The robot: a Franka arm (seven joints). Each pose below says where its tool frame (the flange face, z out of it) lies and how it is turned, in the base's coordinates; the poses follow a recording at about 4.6 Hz.
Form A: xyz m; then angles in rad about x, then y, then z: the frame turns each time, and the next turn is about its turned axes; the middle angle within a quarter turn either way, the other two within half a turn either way.
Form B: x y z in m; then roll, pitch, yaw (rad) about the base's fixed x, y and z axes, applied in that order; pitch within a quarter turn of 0, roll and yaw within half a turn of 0. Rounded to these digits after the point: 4 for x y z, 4 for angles.
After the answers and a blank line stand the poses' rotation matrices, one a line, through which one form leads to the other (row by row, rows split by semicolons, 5 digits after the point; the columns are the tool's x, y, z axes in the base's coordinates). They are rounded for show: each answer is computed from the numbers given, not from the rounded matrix.
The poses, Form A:
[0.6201, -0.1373, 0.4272, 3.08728, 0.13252, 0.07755]
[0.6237, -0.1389, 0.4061, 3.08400, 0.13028, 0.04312]
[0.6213, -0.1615, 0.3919, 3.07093, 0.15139, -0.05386]
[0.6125, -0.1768, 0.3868, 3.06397, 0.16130, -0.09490]
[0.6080, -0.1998, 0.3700, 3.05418, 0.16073, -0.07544]
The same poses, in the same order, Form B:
[0.6201, -0.1373, 0.4272, 3.0973, -0.1362, -0.0709]
[0.6237, -0.1389, 0.4061, 3.0892, -0.1324, -0.0359]
[0.6213, -0.1615, 0.3919, 3.0621, -0.1469, 0.0651]
[0.6125, -0.1768, 0.3868, 3.0480, -0.1526, 0.1083]
[0.6080, -0.1998, 0.3700, 3.0412, -0.1530, 0.0902]

0.98825 -0.07679 0.13213; -0.07021 -0.99608 -0.05381; 0.13575 0.04390 -0.98977
0.99060 -0.04274 0.12991; -0.03556 -0.99774 -0.05707; 0.13206 0.05192 -0.98988
0.98713 0.05322 0.15081; 0.06433 -0.99548 -0.06980; 0.14642 0.07860 -0.98610
0.98258 0.09353 0.16060; 0.10687 -0.99132 -0.07654; 0.15205 0.09237 -0.98405
0.98430 0.07440 0.16004; 0.08901 -0.99230 -0.08618; 0.15239 0.09907 -0.98334

